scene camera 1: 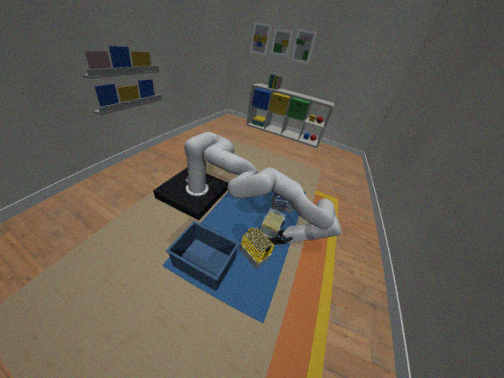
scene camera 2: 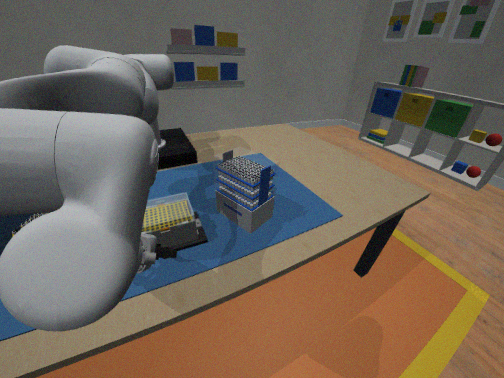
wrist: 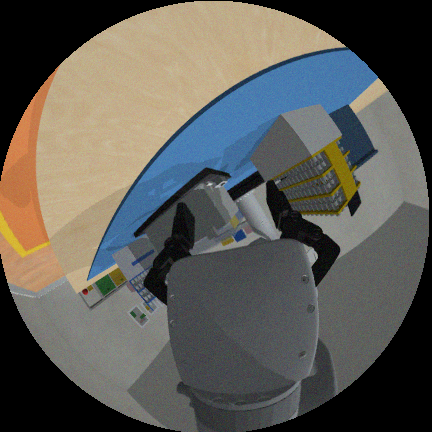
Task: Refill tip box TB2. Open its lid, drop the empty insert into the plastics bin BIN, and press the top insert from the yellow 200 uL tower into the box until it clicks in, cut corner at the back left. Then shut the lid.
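Note:
Blue-trimmed insert tower point(scene camera 2: 245, 182) and point(wrist: 134, 260). Dark blue bin point(wrist: 354, 138). Tip box TB2 point(scene camera 2: 192, 233) and point(wrist: 204, 194). Touching it: the gripper point(wrist: 226, 199), open.

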